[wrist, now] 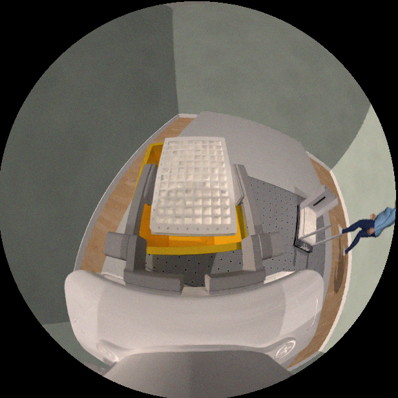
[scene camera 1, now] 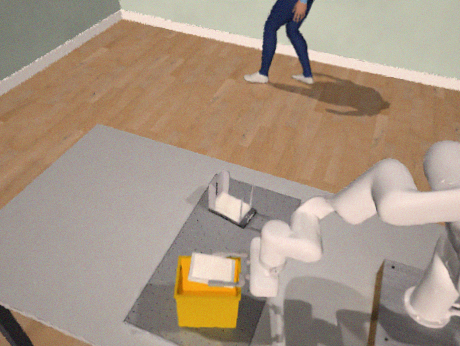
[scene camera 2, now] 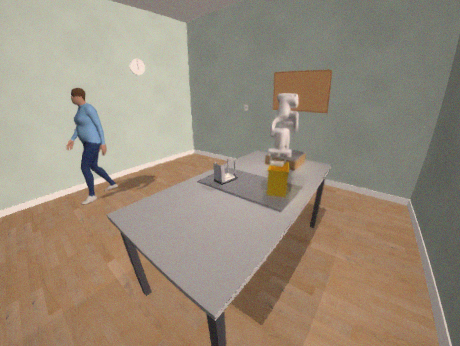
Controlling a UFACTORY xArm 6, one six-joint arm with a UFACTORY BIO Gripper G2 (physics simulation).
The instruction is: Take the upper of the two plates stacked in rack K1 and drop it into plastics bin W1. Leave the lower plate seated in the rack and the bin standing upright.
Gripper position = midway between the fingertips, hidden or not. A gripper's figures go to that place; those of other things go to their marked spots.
Labels:
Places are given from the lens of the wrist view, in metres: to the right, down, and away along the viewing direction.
my gripper (wrist: pixel 193 167): 0.00, -0.04, 0.12
yellow plastics bin W1 (wrist: pixel 156 244): -0.07, 0.08, 0.18
plate (wrist: pixel 193 195): 0.00, -0.01, 0.11
The marked spots on the plate and the yellow plastics bin W1 are 0.13 m apart.

